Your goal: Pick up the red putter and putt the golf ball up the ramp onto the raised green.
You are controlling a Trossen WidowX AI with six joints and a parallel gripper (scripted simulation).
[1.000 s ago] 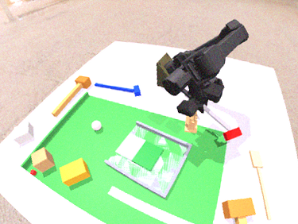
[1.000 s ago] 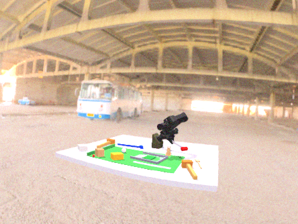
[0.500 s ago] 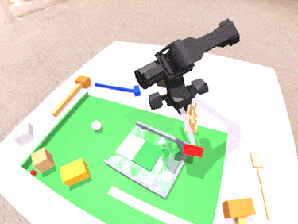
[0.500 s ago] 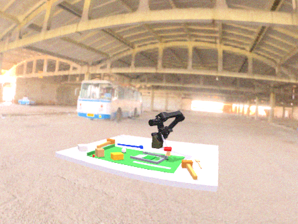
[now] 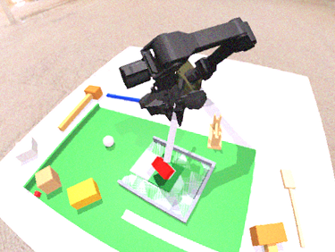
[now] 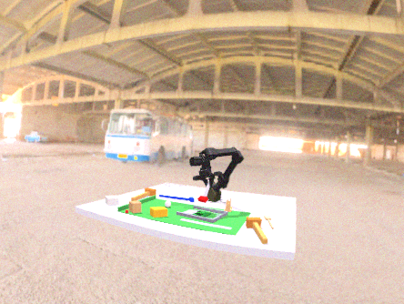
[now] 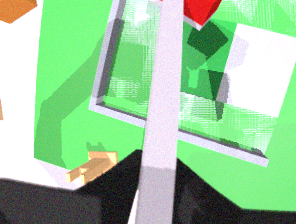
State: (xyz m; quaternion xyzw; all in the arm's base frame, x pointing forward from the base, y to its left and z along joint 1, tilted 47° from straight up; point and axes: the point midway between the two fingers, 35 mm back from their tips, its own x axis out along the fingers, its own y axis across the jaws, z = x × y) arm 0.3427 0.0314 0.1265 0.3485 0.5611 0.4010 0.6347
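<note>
Right now the red putter is 20 mm ahead of my gripper tip and 10 mm above it. From my gripper tip the other things lie so: white strip: 250 mm ahead, 120 mm to the left, 150 mm below; then white golf ball: 100 mm ahead, 250 mm to the right, 130 mm below; then wooden stand: 140 mm behind, 80 mm to the left, 120 mm below.
</note>
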